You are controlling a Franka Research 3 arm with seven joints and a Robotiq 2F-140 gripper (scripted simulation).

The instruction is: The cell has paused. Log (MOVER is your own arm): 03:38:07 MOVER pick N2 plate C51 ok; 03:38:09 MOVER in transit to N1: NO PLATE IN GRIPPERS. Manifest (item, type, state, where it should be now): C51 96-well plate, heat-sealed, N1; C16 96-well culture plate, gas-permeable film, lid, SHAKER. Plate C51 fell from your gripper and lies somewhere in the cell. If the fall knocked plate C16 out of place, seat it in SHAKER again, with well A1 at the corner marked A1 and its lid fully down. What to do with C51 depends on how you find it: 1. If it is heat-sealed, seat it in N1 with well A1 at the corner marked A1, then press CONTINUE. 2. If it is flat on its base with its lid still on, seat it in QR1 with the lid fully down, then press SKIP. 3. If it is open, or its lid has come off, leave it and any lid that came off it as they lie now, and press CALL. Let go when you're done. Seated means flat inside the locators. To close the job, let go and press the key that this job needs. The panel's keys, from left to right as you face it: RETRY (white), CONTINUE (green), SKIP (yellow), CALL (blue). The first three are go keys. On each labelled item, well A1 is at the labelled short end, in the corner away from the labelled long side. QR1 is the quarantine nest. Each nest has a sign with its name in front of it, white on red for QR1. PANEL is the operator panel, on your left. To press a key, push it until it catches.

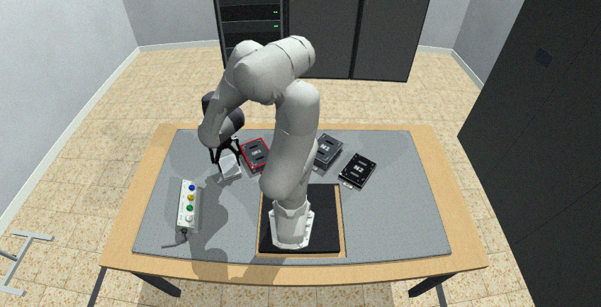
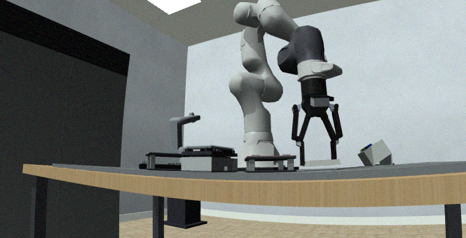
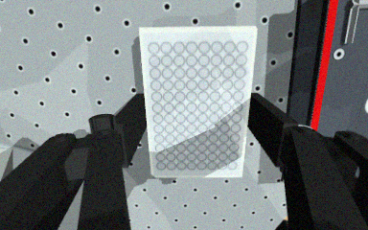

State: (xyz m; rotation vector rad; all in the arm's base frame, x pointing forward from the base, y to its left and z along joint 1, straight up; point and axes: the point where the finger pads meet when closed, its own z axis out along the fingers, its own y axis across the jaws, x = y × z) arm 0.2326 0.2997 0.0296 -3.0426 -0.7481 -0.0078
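The A1 mark lies 8 cm ahead of my hand, 36 cm to the right of it and 1 cm above it. Also, from my hand: QR1 nest (8 cm ahead, 12 cm to the right, 1 cm below); then blue key (16 cm behind, 13 cm to the left, 2 cm above); then 96-well plate (2 cm below).
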